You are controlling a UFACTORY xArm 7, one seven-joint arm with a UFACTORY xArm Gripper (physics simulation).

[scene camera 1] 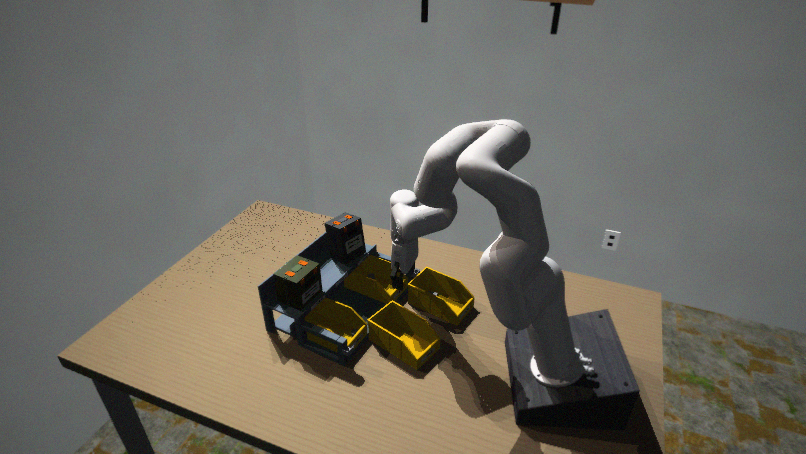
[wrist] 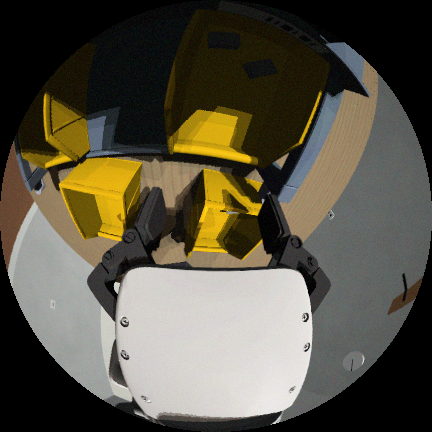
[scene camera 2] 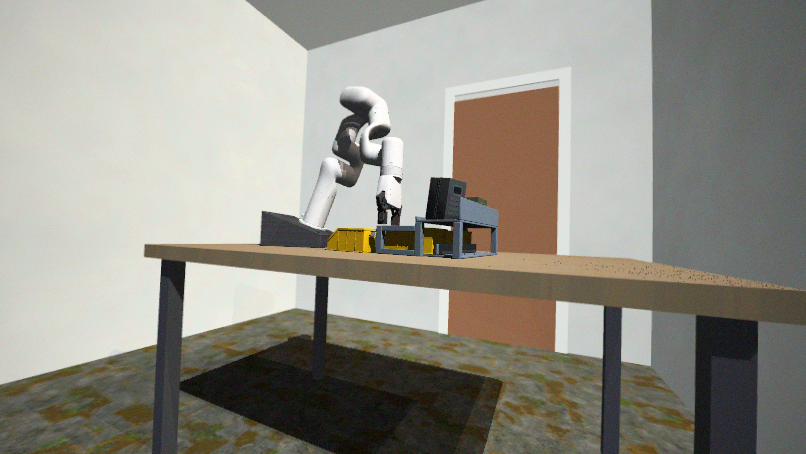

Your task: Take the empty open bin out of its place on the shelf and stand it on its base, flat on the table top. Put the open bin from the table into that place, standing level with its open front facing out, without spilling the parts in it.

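Pixels of known places: gripper, fingertip midpoint: (scene camera 1: 403,278) (wrist: 213,201); arm's base, link origin: (scene camera 1: 557,365) (scene camera 2: 312,226).
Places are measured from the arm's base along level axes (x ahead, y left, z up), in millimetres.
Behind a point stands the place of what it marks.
My gripper (scene camera 1: 397,279) @[x 494, y -57, z -1 mm] (scene camera 2: 389,217) @[x 494, y -57, z -1 mm] (wrist: 213,201) @[x 494, y -57, z -1 mm] is open and empty, pointing down near the back end of the right table bin. In the wrist view its fingers are either side of that bin's back; contact cannot be told. This yellow bin (scene camera 1: 451,290) @[x 385, y -154, z -59 mm] (scene camera 2: 349,240) @[x 416, y -156, z -52 mm] (wrist: 200,230) @[x 339, y -87, z -85 mm] stands on the table and holds a small light part (wrist: 230,211) @[x 419, y -117, z -70 mm]. Another yellow bin (scene camera 1: 400,332) @[x 422, y 59, z -85 mm] (wrist: 100,177) @[x 474, y 71, z -38 mm], in which I see no parts, stands on its base on the table. The shelf (scene camera 1: 263,304) @[x 728, y 271, z 12 mm] (scene camera 2: 479,213) @[x 761, y 51, z 44 mm] (wrist: 312,150) @[x 568, y -118, z -3 mm] has a vacant dark place (scene camera 1: 369,304) @[x 563, y 22, z -81 mm] (wrist: 132,75) @[x 590, y 59, z -82 mm] between its two bins.
The right shelf bin (scene camera 1: 366,276) @[x 593, y -5, z -6 mm] (wrist: 245,90) @[x 594, y -68, z -79 mm] shows dark pieces inside. The left shelf bin (scene camera 1: 332,318) @[x 607, y 136, z -75 mm] (wrist: 75,137) @[x 521, y 123, z -55 mm] stands at the other end. A black case (scene camera 1: 345,236) @[x 662, y -1, z 112 mm] (scene camera 2: 442,197) @[x 704, y -76, z 80 mm] and a green case (scene camera 1: 297,281) @[x 629, y 226, z 109 mm] stand on the upper level. The arm's base block (scene camera 1: 569,400) @[x -60, y 83, z 2 mm] is at right.
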